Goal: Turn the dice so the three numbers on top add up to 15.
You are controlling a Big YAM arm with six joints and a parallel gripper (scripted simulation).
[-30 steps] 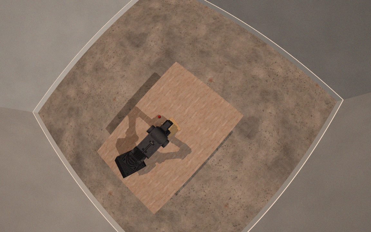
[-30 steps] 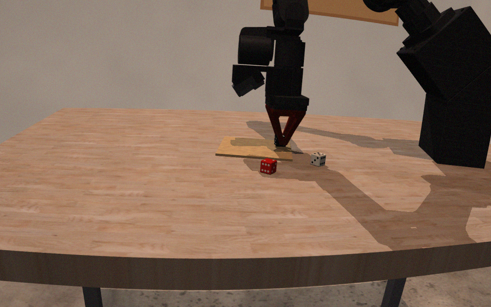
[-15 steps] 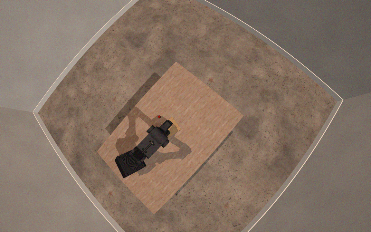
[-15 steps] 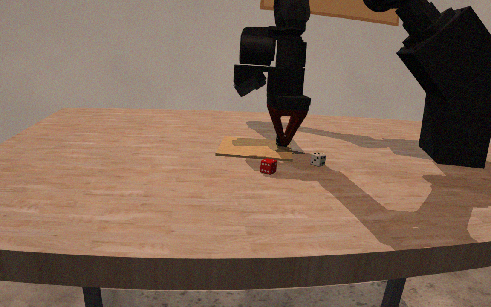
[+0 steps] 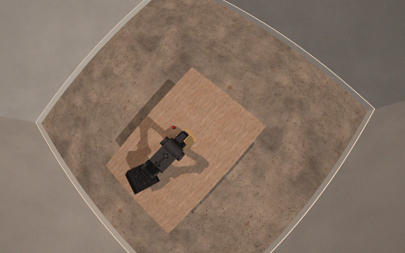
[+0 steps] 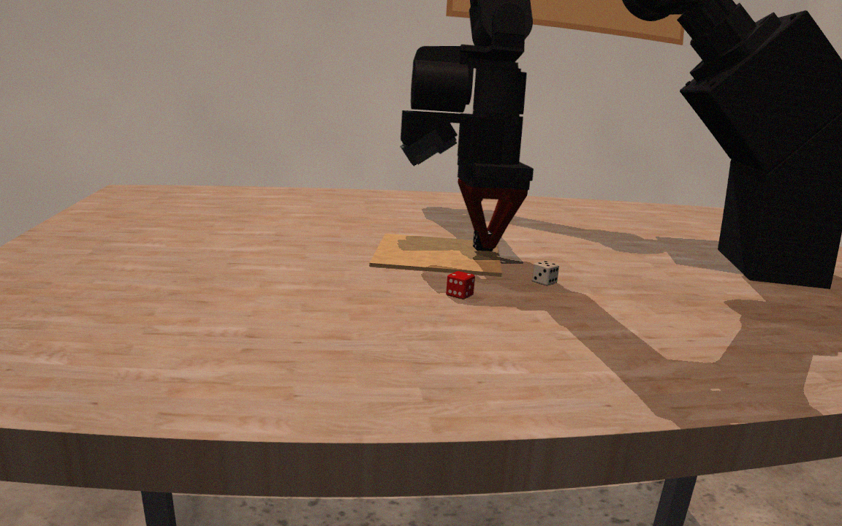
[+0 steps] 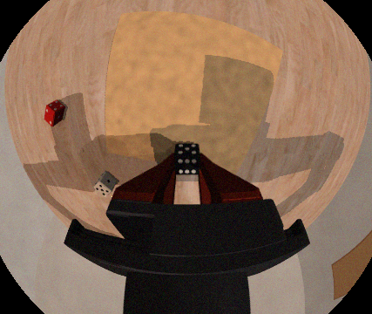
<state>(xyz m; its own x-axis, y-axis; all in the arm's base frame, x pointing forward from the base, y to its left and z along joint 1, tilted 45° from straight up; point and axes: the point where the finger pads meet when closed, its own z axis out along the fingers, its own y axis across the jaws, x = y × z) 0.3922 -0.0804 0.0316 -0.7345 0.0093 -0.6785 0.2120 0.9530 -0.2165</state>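
The black die lies right at my hand. Also, from my hand: tan mat: 5 cm ahead, 2 cm to the right, 2 cm below; then red die: 12 cm to the left, 10 cm ahead, 1 cm below; then white die: 11 cm to the left, 1 cm below, 1 cm behind.
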